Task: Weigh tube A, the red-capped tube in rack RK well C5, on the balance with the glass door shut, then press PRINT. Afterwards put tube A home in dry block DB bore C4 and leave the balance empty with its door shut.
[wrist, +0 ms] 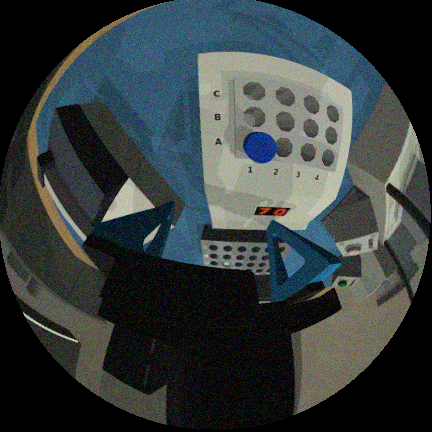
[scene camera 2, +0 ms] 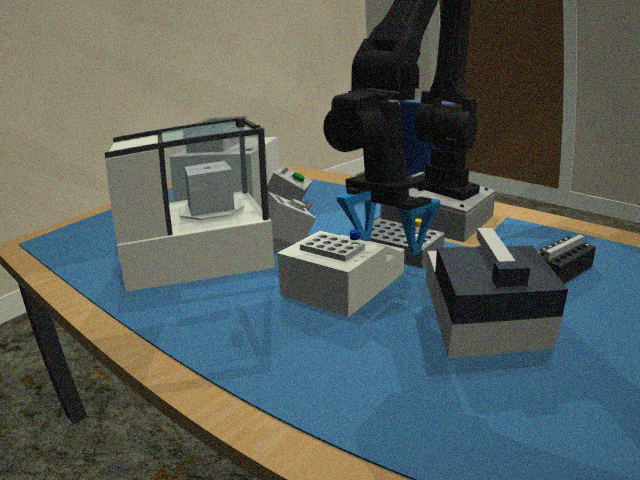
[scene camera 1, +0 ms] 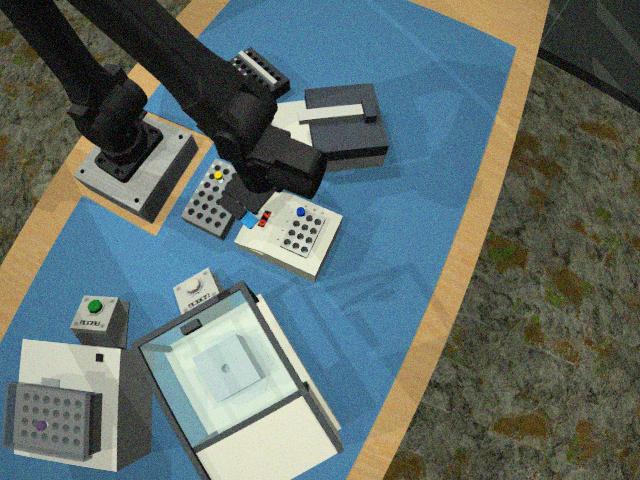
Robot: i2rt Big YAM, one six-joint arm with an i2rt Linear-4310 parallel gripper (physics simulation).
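Frame: origin at the arm's base, x ahead, y left, z up, level; millimetres.
Where they show: gripper, fingertip midpoint: (wrist: pixel 224 216) (scene camera 2: pixel 390 248) (scene camera 1: pixel 270 196); arm's base, link origin: (scene camera 2: pixel 445 189) (scene camera 1: pixel 130 150).
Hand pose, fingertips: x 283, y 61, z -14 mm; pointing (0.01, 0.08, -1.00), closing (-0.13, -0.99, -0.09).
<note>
Each offset is from my fingertips to the top centre of the thing. "spot": to the spot under its first point.
The red-capped tube A does not show; part of the mat between rack and dry block is hidden. The grey rack RK {dy -42, dx -88, dz -14 mm} (scene camera 1: pixel 223 230) (scene camera 2: pixel 414 258) (wrist: pixel 220 234) holds a yellow-capped tube {dy -15, dx -100, dz +11 mm} (scene camera 1: pixel 218 175) (scene camera 2: pixel 418 222). The white dry block DB {dy -35, dx +58, dz +26 mm} (scene camera 1: pixel 325 235) (scene camera 2: pixel 315 281) (wrist: pixel 215 170) reads 70; a blue-capped tube {dy -9, dx +68, dz +44 mm} (scene camera 1: pixel 300 211) (scene camera 2: pixel 355 235) (wrist: pixel 260 147) stands in A1, and bore C4 {spot: dy -61, dx +106, dz +21 mm} (wrist: pixel 333 113) is empty. My gripper (scene camera 2: pixel 391 245) (wrist: pixel 224 216) is open and empty, low between rack and dry block. The balance {dy -267, dx +108, dz +178 mm} (scene camera 1: pixel 273 436) (scene camera 2: pixel 196 258) has an empty holder (scene camera 1: pixel 217 377) (scene camera 2: pixel 209 191); its door state is unclear.
A white-knobbed box {dy -200, dx -17, dz +31 mm} (scene camera 1: pixel 194 286) stands beside the balance, a green-buttoned box {spot: dy -329, dx -140, dz +30 mm} (scene camera 1: pixel 95 310) (scene camera 2: pixel 294 180) farther left. A dark-lidded box {dy +169, dx +12, dz +58 mm} (scene camera 1: pixel 343 136) (scene camera 2: pixel 501 304) and a black rack {dy +227, dx -186, dz +4 mm} (scene camera 1: pixel 281 86) (scene camera 2: pixel 571 263) stand on the other side. A purple-capped tube (scene camera 1: pixel 40 425) sits at lower left.
</note>
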